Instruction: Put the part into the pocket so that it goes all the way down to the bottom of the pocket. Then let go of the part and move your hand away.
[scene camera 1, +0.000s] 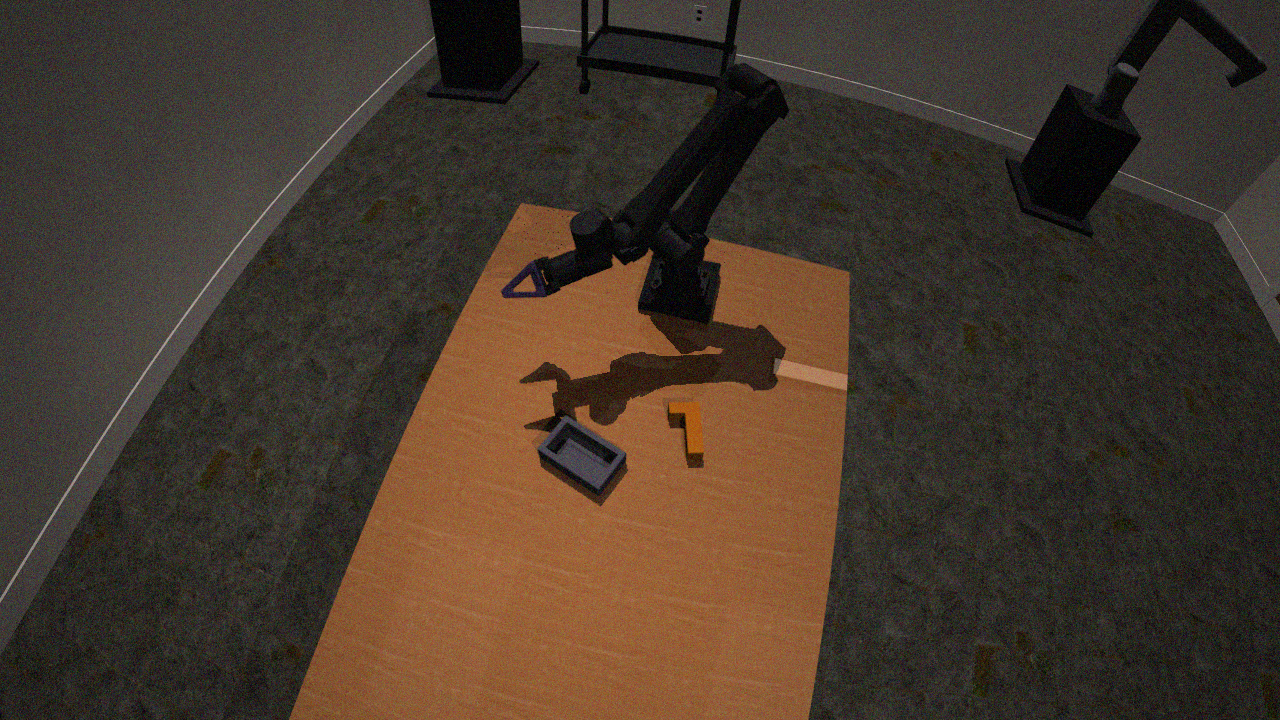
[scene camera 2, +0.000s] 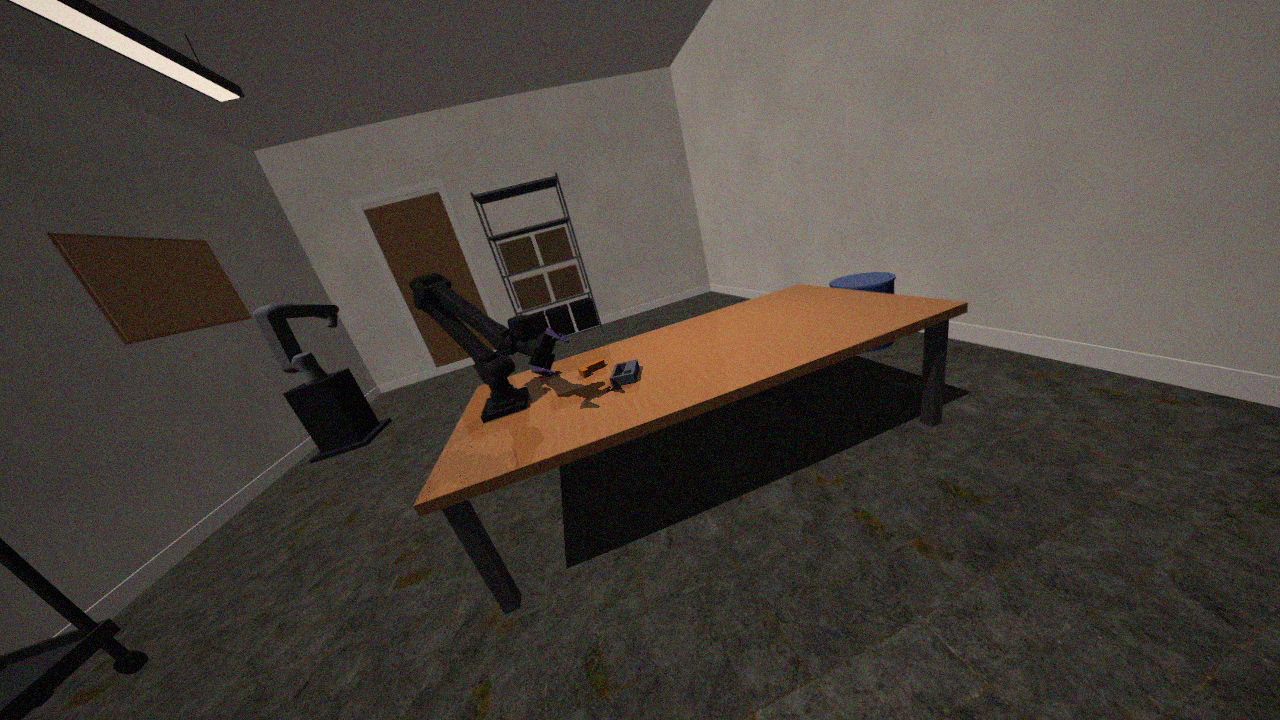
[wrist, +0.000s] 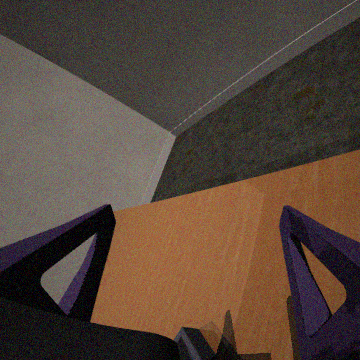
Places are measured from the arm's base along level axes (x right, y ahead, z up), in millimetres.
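Where they show: gripper, fingertip midpoint: (scene camera 1: 504, 294) (scene camera 2: 562, 357) (wrist: 194, 214); arm's base, link origin: (scene camera 1: 680, 283) (scene camera 2: 506, 400).
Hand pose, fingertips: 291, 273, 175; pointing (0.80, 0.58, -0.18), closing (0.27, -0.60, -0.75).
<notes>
Each offset is from my fingertips to the centre of the thing, as dx, dy, dz. Level surfaces: height alone.
The part, an orange L-shaped block @(-378, +79, -188) (scene camera 1: 694, 431) (scene camera 2: 591, 368), lies flat on the table, apart from the pocket. The pocket is in a dark grey rectangular block @(-204, +185, -185) (scene camera 1: 569, 471) (scene camera 2: 625, 379) with raised walls; in scene camera 1 its floor shows bare. In scene camera 1 the pocket block is left of the part. A dark corner of the pocket block (wrist: 194, 344) shows at the bottom of the wrist view; the part does not show there. My gripper (scene camera 1: 506, 292) (scene camera 2: 554, 353) (wrist: 194, 214) is open and empty, its purple fingers wide apart, above the table near the arm's base, away from part and pocket.
The wooden table @(dz -203) (scene camera 1: 572, 582) (scene camera 2: 760, 349) carries the arm's black base (scene camera 1: 680, 291) (scene camera 2: 504, 404). The arm's shadow falls between base and pocket block. A second arm on a pedestal (scene camera 1: 1078, 152) (scene camera 2: 331, 411) and a cart (scene camera 1: 657, 71) stand off the table.
</notes>
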